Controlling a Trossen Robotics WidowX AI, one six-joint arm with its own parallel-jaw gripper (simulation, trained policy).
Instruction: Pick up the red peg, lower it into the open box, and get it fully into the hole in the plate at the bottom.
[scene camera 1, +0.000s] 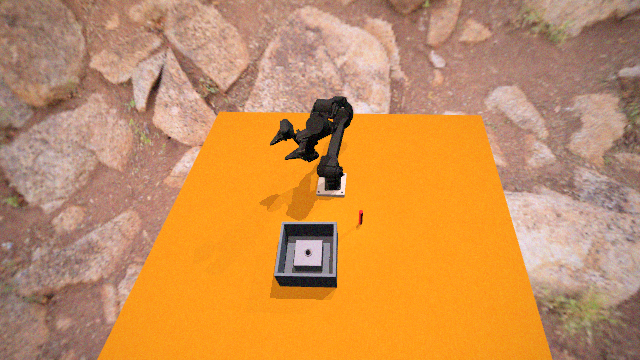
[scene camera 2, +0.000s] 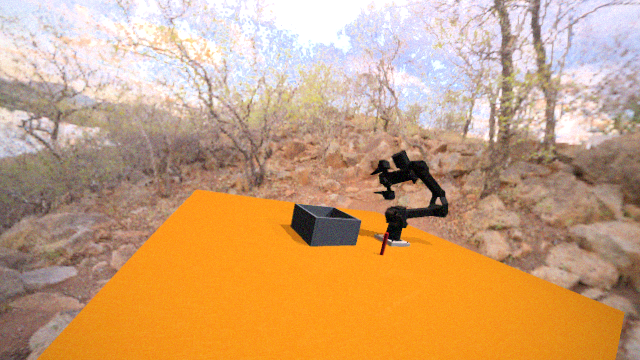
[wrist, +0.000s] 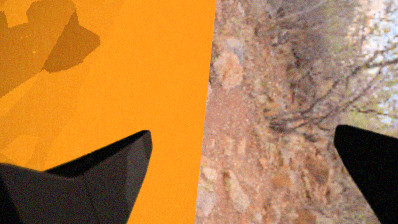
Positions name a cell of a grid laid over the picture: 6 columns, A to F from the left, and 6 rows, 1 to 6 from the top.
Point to my gripper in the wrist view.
At D4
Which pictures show the grey plate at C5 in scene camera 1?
Scene camera 1 only.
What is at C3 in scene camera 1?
My gripper.
